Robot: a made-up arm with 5 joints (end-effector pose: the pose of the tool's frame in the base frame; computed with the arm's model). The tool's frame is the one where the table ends.
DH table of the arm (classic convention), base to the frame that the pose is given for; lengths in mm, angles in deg. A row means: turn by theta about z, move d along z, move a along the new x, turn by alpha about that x. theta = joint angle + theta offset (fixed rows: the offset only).
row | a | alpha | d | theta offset
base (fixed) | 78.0 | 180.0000 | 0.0 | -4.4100
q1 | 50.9 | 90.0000 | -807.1 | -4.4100
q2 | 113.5 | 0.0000 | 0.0 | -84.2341
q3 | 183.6 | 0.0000 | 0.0 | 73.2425
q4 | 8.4 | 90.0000 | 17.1 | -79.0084
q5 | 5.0 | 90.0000 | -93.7 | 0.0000
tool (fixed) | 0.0 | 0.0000 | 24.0 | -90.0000
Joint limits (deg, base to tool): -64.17..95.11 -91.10..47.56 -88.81..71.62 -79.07..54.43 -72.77..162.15
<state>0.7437 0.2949 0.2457 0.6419 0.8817</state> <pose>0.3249 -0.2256 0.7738 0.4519 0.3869 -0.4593 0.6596</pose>
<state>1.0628 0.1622 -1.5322 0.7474 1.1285</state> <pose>0.1555 -0.1222 1.1811 0.0286 -0.3634 -0.4127 0.8347</pose>
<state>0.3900 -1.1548 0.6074 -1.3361 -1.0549</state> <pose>0.1416 -0.0312 1.0791 0.5182 -0.3126 0.7379 0.2987</pose>
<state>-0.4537 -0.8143 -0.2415 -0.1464 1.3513</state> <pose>0.1045 0.0257 1.1663 0.2144 -0.5274 0.2447 0.7848</pose>
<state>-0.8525 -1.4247 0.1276 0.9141 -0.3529</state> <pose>0.1101 0.0201 1.0573 0.7782 0.2338 0.3743 0.4468</pose>
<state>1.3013 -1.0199 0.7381 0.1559 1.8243</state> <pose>0.1615 -0.2040 1.0016 -0.1382 0.0268 -0.6060 0.7829</pose>
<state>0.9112 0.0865 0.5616 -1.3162 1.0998</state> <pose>0.2642 -0.2291 0.9209 0.0577 -0.3833 -0.3355 0.8586</pose>
